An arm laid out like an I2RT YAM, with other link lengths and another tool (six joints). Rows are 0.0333 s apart.
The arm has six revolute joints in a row. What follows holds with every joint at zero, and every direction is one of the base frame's. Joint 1 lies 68.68 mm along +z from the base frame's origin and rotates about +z. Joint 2 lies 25.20 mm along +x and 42.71 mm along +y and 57.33 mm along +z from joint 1 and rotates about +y. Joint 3 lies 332.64 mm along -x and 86.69 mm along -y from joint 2 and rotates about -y. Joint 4 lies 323.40 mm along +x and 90.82 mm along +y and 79.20 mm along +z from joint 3 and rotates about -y. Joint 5 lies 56.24 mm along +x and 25.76 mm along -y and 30.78 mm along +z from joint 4 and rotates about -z. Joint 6 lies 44.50 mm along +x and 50.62 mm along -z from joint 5 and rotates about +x. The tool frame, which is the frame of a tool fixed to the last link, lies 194.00 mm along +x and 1.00 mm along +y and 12.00 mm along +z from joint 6; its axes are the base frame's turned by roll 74.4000, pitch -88.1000 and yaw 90.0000 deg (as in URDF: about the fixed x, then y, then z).
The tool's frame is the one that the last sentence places.
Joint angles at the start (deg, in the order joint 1, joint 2, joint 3, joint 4, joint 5, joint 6):
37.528 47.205 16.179 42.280 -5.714 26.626
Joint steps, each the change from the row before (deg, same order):
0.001 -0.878 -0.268 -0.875 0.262 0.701
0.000 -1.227 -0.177 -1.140 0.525 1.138
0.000 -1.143 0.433 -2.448 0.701 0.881
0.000 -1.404 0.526 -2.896 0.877 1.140
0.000 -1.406 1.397 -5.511 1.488 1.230
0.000 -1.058 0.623 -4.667 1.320 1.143
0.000 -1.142 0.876 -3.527 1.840 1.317
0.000 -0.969 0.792 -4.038 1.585 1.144
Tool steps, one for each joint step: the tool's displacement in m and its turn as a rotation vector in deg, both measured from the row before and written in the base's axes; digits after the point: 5 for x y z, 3 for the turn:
-0.00112 -0.00240 -0.00148 0.380 0.712 -0.122
-0.00103 -0.00382 0.00037 0.844 0.892 -0.300
0.00074 -0.00332 -0.00035 0.212 1.351 -0.530
0.00062 -0.00439 0.00000 0.371 1.598 -0.676
0.00327 -0.00559 -0.00403 -0.559 3.055 -1.310
0.00210 -0.00558 -0.01046 -0.842 3.149 -1.219
0.00244 -0.00809 -0.00137 0.196 2.042 -1.778
0.00152 -0.00740 -0.00603 -0.439 2.481 -1.571

